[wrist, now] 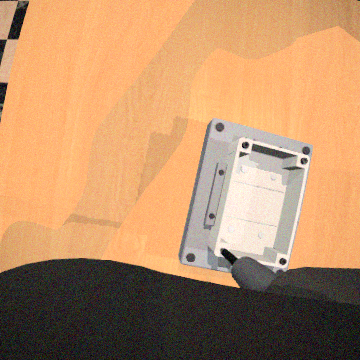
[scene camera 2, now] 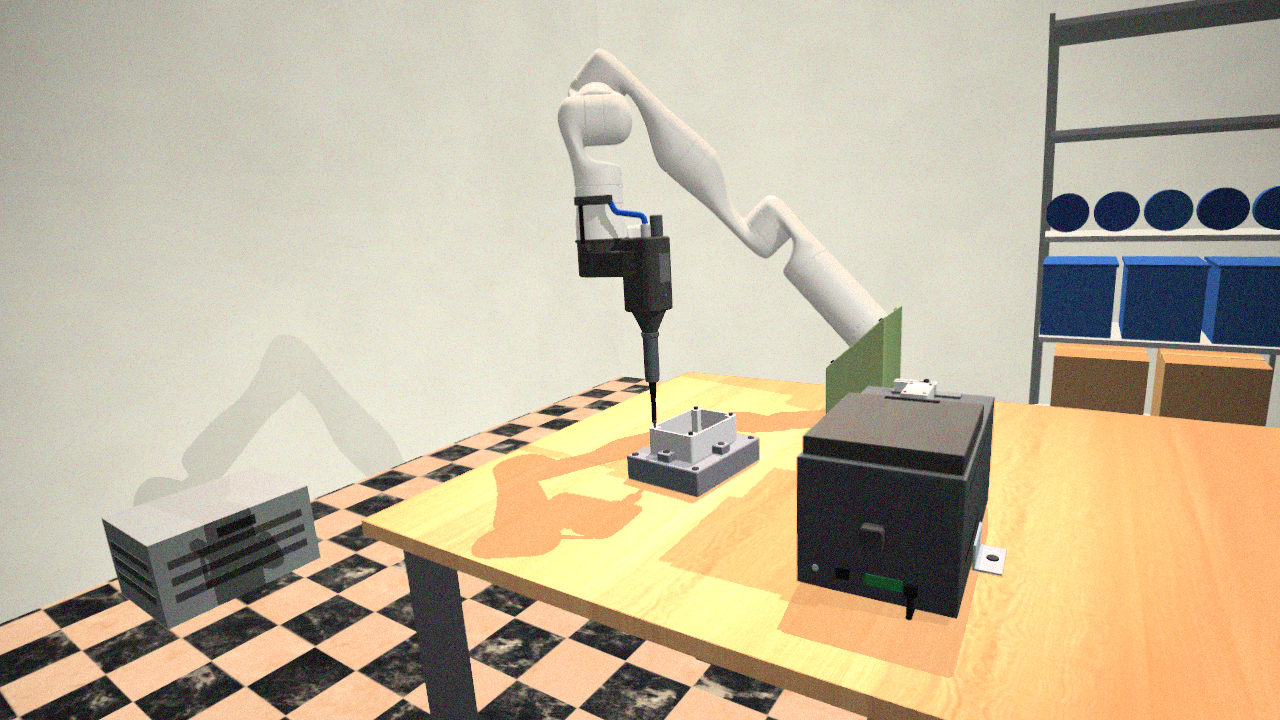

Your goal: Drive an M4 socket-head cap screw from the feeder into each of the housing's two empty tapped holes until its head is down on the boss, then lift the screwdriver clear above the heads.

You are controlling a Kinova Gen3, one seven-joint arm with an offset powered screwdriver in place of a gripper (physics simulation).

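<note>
The light grey, open-topped housing (scene camera 2: pixel 703 444) (wrist: pixel 255 204) sits upright on its grey fixture block (scene camera 2: pixel 664 476) (wrist: pixel 199 200). My gripper, a black powered screwdriver (scene camera 2: pixel 654 423) (wrist: pixel 223 250), points straight down with its bit tip at the housing's near-left corner boss in the wrist view, touching it or very close. The tip hides that boss, and whether a screw is at the bit is too small to tell. Dark round screw heads show at the other three corners, one of them the lower right head (scene camera 2: pixel 691 433) (wrist: pixel 283 261). The black feeder (scene camera 2: pixel 877 501) stands right of the fixture in the scene view.
A green panel (scene camera 2: pixel 863 365) stands behind the feeder near the arm's base. A white bracket (scene camera 2: pixel 989 561) lies beside the feeder. The wooden table (scene camera 2: pixel 1118 555) (wrist: pixel 60 150) carries the fixture. A grey cabinet (scene camera 2: pixel 241 573) and a shelf rack (scene camera 2: pixel 1049 179) are beyond the table.
</note>
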